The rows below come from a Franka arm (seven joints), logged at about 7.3 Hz.
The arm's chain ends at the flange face. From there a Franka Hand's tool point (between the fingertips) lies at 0.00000 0.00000 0.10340 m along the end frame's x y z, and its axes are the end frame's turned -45 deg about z.
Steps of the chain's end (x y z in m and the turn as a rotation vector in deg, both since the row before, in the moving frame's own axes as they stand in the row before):
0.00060, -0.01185, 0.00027, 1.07, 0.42, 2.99
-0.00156, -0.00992, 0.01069, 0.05, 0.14, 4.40
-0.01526, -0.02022, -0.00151, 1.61, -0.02, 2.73
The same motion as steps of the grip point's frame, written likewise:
0.01073, -0.00873, 0.00025, 0.46, 1.05, 2.99
0.00615, -0.00799, 0.01069, -0.06, 0.13, 4.40
0.00558, -0.02712, -0.00155, 1.15, 1.12, 2.73

